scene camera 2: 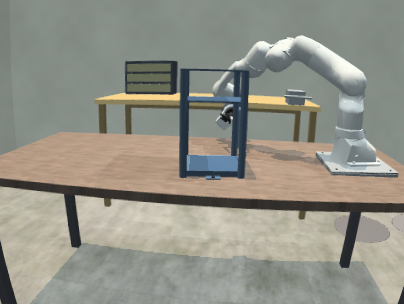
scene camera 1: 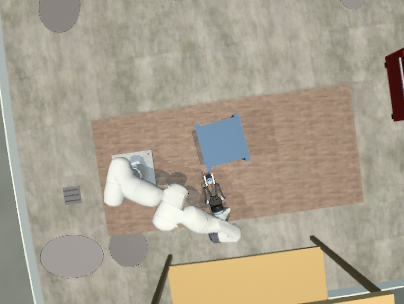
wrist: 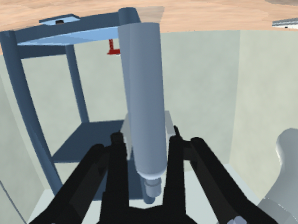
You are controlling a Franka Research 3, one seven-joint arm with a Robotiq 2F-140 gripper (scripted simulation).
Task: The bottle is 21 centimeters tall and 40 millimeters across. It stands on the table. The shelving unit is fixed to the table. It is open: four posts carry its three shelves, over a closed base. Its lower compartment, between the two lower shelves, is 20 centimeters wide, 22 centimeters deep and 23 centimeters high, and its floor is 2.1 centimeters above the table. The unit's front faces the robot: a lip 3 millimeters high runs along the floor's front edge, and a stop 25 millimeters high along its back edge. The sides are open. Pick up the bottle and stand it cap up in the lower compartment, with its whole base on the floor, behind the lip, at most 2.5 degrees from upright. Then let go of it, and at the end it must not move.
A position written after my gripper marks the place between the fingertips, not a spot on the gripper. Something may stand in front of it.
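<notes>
Looking through the wrist camera, I find a bottle (wrist: 140,45), and my gripper (wrist: 148,121) is there in the same view.
</notes>
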